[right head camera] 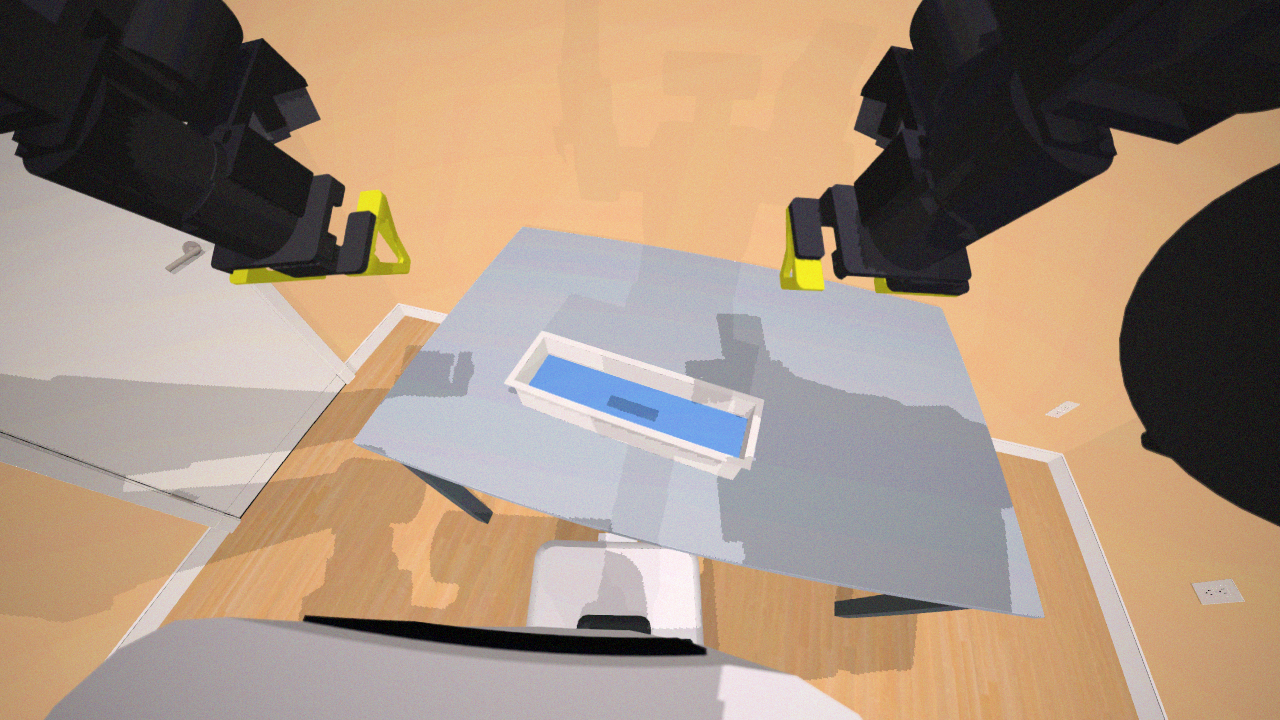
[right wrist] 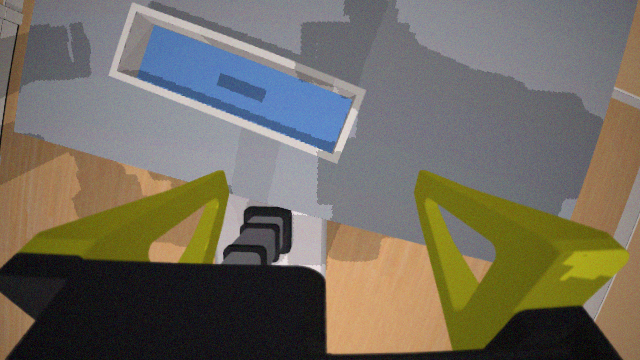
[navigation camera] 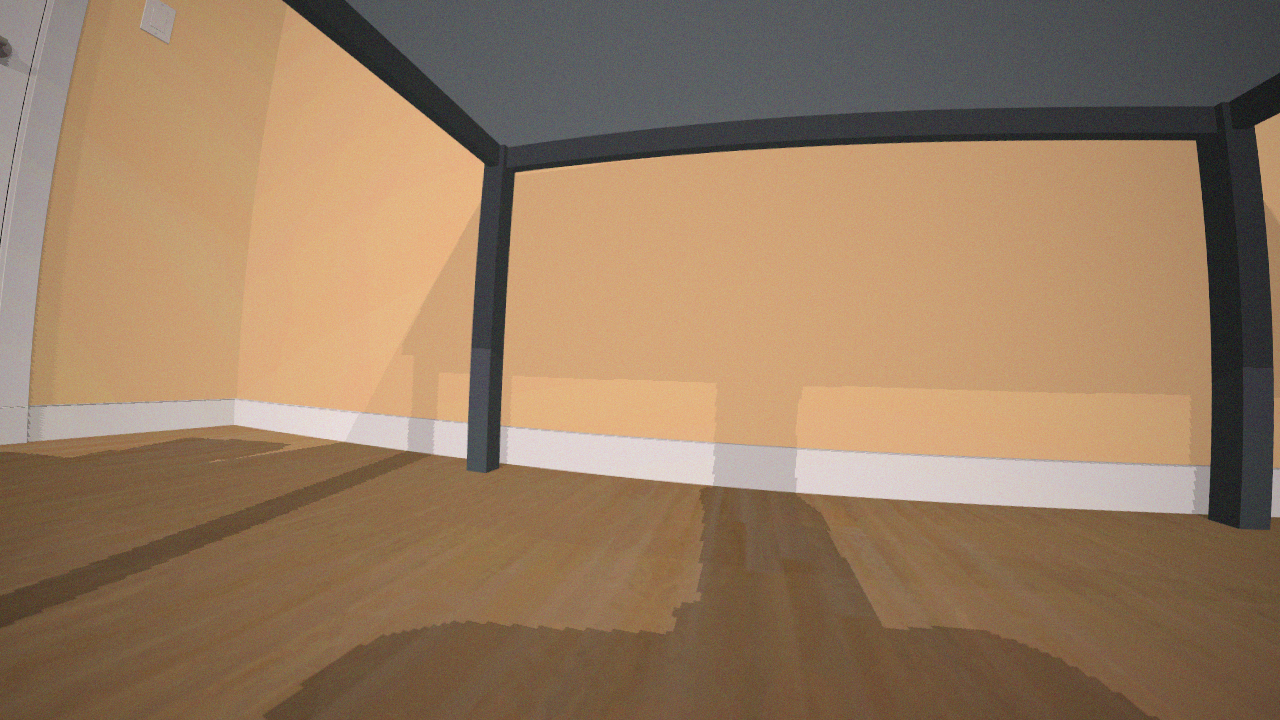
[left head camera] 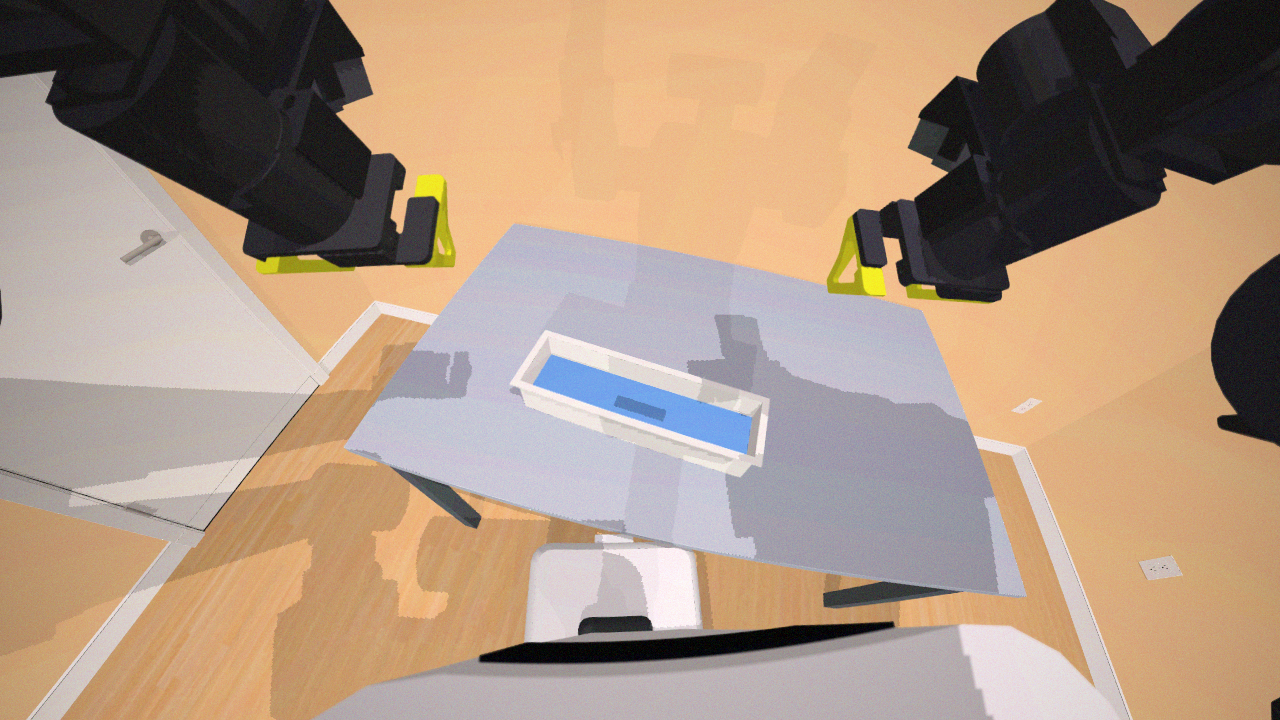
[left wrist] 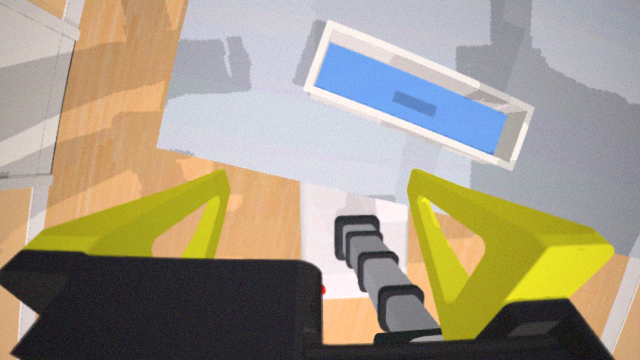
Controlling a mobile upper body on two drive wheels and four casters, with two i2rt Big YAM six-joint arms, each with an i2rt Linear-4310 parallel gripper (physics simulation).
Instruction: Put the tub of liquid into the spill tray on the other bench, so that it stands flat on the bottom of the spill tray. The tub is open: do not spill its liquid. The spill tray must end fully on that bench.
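Observation:
The open white tub (left head camera: pixel 691 418) (right head camera: pixel 684 420) (left wrist: pixel 455 111) (right wrist: pixel 295 102) is long and narrow and holds blue liquid. It stands flat on the grey bench (left head camera: pixel 572 277) (right head camera: pixel 572 277) (left wrist: pixel 240 122) (right wrist: pixel 465 135), turned at an angle to the picture, and a small dark patch shows on the liquid. My left gripper (left head camera: pixel 356 265) (right head camera: pixel 320 274) (left wrist: pixel 318 179) is open and empty, above and to the left of the tub. My right gripper (left head camera: pixel 896 292) (right head camera: pixel 850 287) (right wrist: pixel 321 181) is open and empty, above and to the right. Neither touches the tub. The spill tray does not show in these views.
My white base (left head camera: pixel 554 586) (right head camera: pixel 554 586) is close against the bench's near edge. The navigation camera looks under the bench, with its dark legs (navigation camera: pixel 487 313) (navigation camera: pixel 1235 340) at both sides. Walls stand behind and to the right; a white door (left head camera: pixel 89 313) (right head camera: pixel 107 322) is at the left.

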